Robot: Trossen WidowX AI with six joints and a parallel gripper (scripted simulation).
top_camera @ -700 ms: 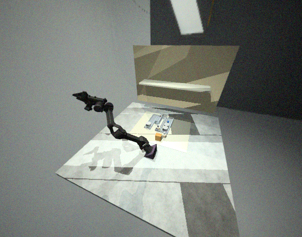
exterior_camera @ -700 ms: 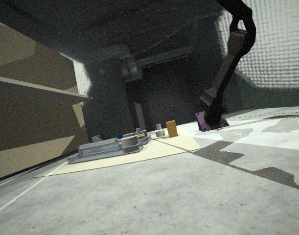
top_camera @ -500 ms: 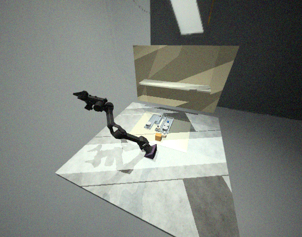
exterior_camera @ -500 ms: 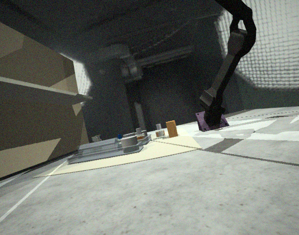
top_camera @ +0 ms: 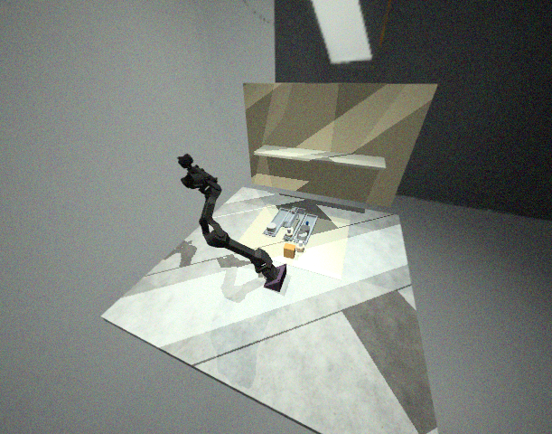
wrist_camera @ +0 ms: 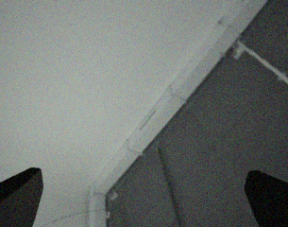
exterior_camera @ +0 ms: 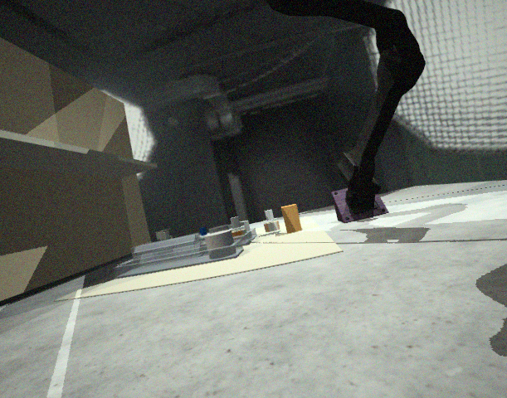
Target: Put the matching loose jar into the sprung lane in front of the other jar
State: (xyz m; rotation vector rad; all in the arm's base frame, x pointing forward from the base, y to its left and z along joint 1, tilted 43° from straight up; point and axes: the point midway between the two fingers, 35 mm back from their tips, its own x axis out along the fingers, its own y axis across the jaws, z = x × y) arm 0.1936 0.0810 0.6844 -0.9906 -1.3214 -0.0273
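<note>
My gripper tip is now 17 cm short of the cream mat, 59 cm to the left of it and 48 cm above it. The rest, counted from my gripper tip: beige shelf wall: 72 cm ahead, 64 cm to the right, 8 cm below.
</note>
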